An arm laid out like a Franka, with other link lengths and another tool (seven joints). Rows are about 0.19 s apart.
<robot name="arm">
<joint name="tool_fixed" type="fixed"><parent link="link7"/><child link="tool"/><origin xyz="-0.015 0.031 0.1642" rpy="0 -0.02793 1.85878"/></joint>
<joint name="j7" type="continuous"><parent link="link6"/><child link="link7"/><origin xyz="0.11 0 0" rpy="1.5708 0 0"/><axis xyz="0 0 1"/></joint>
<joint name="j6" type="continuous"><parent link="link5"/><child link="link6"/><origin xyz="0 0 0" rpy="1.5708 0 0"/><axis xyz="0 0 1"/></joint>
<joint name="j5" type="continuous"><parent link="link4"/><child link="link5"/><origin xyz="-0.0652 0.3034 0" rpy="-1.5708 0 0"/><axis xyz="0 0 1"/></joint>
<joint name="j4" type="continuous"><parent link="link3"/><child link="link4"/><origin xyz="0.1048 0 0" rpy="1.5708 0 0"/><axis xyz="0 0 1"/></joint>
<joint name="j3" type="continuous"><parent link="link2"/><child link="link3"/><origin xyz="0 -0.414 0" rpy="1.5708 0 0"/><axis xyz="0 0 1"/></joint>
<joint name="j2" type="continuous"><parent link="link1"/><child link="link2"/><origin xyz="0 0 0" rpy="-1.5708 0 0"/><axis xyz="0 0 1"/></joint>
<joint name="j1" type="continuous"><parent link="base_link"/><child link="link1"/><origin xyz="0 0 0.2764" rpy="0 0 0"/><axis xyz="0 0 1"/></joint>
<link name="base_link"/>
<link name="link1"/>
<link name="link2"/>
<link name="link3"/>
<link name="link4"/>
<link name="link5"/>
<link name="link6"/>
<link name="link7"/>
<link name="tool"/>
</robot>
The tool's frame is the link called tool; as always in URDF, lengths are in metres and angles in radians. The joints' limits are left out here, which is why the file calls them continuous.
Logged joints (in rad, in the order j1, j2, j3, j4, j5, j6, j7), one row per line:
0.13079 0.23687 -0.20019 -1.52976 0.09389 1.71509 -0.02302
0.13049 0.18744 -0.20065 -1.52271 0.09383 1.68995 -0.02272
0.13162 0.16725 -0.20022 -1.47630 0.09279 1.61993 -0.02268
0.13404 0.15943 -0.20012 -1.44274 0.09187 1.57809 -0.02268
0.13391 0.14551 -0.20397 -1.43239 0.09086 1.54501 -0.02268
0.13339 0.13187 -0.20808 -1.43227 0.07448 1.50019 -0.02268
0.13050 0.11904 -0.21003 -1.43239 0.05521 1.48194 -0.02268
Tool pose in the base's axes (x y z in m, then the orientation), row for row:
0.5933 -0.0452 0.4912 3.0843 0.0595 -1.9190
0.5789 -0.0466 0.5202 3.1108 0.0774 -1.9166
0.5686 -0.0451 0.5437 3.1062 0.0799 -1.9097
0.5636 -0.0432 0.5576 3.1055 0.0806 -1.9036
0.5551 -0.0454 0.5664 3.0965 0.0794 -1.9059
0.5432 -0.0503 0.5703 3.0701 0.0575 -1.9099
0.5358 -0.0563 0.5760 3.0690 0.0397 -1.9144
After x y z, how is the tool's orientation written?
As angles about the fixed x, y, z axes (roll, pitch, yaw), in radians.
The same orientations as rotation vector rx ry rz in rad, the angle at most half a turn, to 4 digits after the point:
-1.7947 2.5561 0.1266
-1.7803 2.5306 0.1079
-1.7897 2.5247 0.1162
-1.7974 2.5192 0.1179
-1.7982 2.5256 0.1283
-1.8122 2.5553 0.1435
1.8039 -2.5574 -0.1287

